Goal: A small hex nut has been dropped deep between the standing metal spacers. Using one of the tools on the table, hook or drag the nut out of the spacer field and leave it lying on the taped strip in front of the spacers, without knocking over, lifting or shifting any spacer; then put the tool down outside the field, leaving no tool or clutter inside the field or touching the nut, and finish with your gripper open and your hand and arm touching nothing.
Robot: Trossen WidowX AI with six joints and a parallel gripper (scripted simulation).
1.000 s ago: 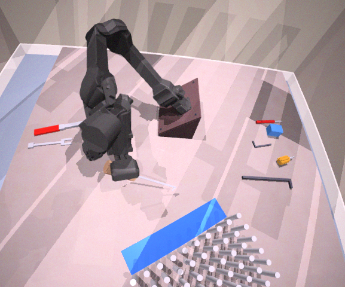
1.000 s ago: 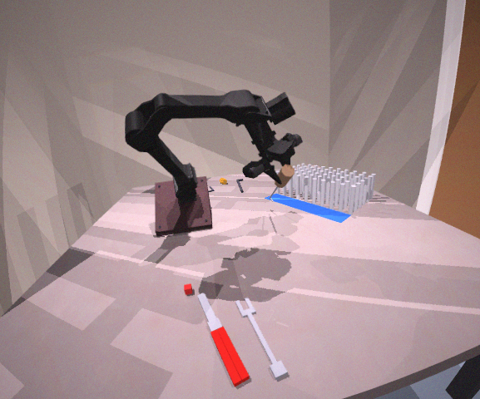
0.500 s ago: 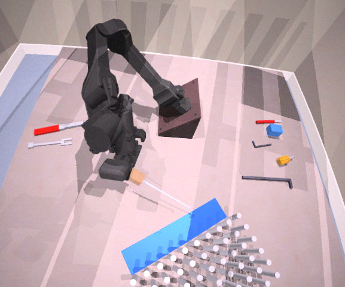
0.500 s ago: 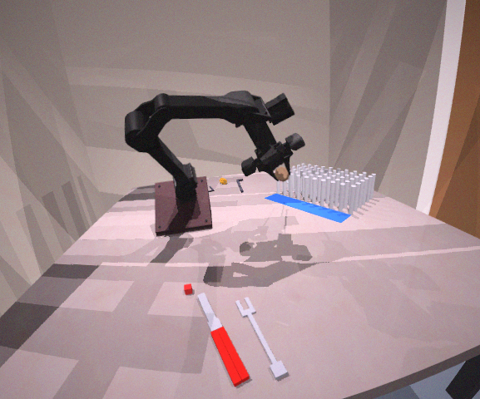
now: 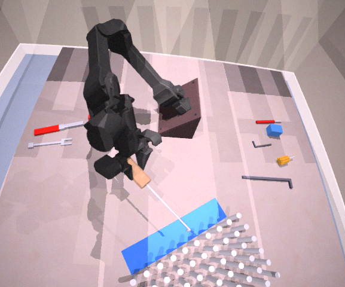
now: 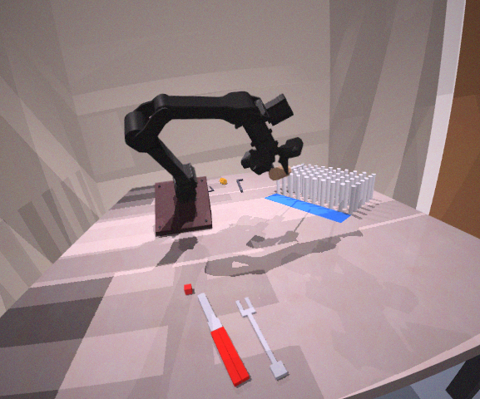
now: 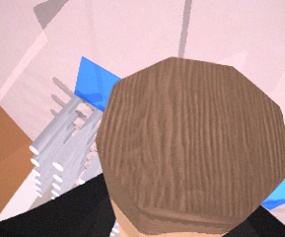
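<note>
My gripper tip is 150 mm short of the blue taped strip, 130 mm to the right of it and 180 mm above it. Round my gripper tip: white fork tool 210 mm behind, 350 mm to the right, 180 mm below; then short hex key 170 mm behind, 540 mm to the left, 180 mm below; then red cube 330 mm behind, 190 mm to the right, 180 mm below.
</note>
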